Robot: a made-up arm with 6 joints.
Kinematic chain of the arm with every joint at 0, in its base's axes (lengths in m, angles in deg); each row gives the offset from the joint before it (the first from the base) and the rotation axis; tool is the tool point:
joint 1: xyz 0 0 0.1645 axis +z
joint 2: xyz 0 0.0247 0 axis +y
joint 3: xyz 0 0 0.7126 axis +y
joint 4: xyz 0 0 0.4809 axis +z
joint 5: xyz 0 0 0 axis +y
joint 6: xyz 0 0 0.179 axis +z
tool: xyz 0 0 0
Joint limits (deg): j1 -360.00..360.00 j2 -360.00..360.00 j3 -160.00..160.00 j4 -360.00..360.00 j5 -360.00..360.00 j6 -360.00..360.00
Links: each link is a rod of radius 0.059 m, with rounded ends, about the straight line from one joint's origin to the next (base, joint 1, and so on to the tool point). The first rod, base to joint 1, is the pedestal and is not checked.
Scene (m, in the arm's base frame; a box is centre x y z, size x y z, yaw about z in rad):
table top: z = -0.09
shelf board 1: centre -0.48 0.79 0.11 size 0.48 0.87 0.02 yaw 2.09
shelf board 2: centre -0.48 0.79 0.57 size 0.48 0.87 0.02 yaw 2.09
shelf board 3: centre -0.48 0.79 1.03 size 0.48 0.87 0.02 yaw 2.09
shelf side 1: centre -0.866 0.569 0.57 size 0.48 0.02 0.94 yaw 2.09
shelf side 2: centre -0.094 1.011 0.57 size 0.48 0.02 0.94 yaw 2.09
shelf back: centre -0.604 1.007 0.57 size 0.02 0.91 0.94 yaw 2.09
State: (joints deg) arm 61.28 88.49 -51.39 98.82 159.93 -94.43
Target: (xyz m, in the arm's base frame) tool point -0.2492 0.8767 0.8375
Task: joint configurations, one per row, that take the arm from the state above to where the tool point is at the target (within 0.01 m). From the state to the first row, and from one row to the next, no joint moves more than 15 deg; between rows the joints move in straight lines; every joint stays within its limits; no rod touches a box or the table.
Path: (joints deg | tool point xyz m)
1: 47.24 77.97 -54.72 99.93 154.89 -94.43 | 0.4774 0.6628 0.6111
2: 33.21 67.44 -58.05 101.05 149.86 -94.43 | 0.5190 0.4747 0.7624
3: 19.17 56.92 -61.38 102.16 144.82 -94.43 | 0.4777 0.2990 0.8853
4: 5.14 46.39 -64.71 103.28 139.78 -94.43 | 0.3687 0.1709 0.9744
5: -8.90 35.87 -68.04 104.39 134.74 -94.43 | 0.2223 0.1148 1.0255
6: -22.93 25.34 -71.36 105.50 129.71 -94.43 | 0.0758 0.1388 1.0366
7: -36.97 14.82 -74.69 106.62 124.67 -94.43 | -0.0335 0.2327 1.0073
8: -51.01 4.29 -78.02 107.73 119.63 -94.43 | -0.0774 0.3705 0.9396
9: -65.04 -6.23 -81.35 108.85 114.60 -94.43 | -0.0429 0.5156 0.8375
10: -63.78 -16.70 -66.82 103.53 107.97 -94.43 | -0.1087 0.6512 0.8555
11: -62.53 -27.17 -52.30 98.20 101.35 -94.43 | -0.1783 0.7731 0.8553
12: -61.27 -37.64 -37.77 92.88 94.73 -94.43 | -0.2492 0.8767 0.8375

